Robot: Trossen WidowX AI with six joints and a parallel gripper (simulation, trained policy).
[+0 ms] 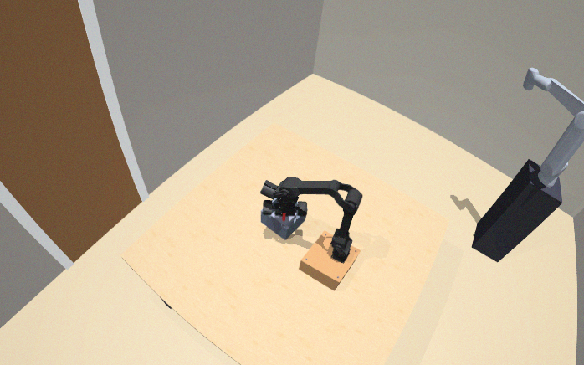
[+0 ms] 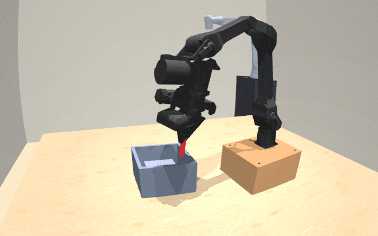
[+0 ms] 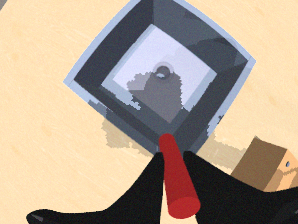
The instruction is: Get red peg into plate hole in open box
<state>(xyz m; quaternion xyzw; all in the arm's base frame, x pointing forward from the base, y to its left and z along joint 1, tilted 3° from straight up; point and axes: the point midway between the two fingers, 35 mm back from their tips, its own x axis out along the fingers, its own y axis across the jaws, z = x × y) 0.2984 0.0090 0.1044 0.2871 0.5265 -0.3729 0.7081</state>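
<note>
Right now my gripper tip is 4 cm short of the pale plate, 6 cm to the left of it and 11 cm above it. Round my gripper tip: grey-blue box 4 cm ahead, 6 cm to the right, 13 cm below; then red peg right at my gripper tip.
</note>
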